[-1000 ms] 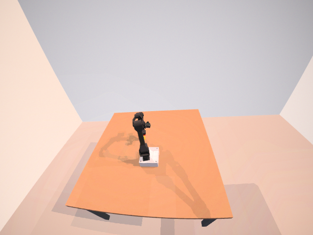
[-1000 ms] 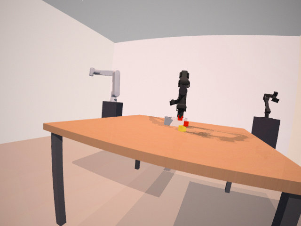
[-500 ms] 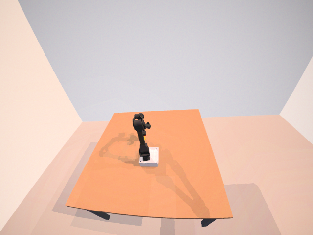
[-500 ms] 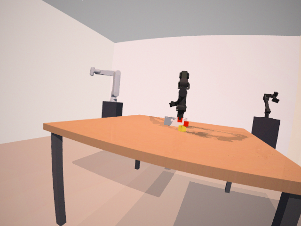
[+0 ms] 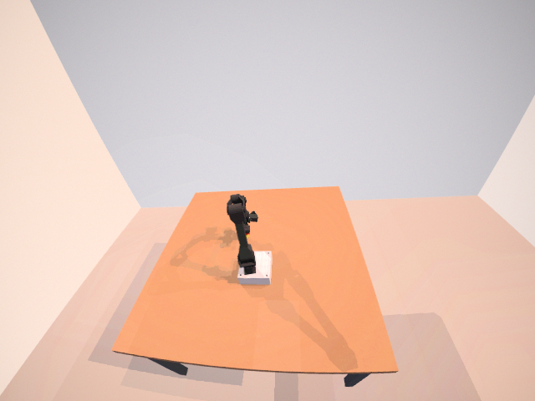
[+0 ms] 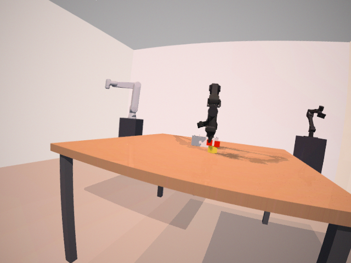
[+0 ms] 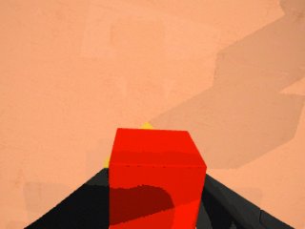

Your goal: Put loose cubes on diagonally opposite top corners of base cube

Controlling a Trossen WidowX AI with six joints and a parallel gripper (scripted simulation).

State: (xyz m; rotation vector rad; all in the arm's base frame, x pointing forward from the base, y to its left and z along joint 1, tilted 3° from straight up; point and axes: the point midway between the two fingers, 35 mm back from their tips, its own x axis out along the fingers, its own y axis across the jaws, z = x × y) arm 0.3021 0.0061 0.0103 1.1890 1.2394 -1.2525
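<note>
Now: gripper tip 40 mm above the yellow cube and 20 mm to the right of it. The rest, counted from my gripper tip: red cube (50 mm to the left).
</note>
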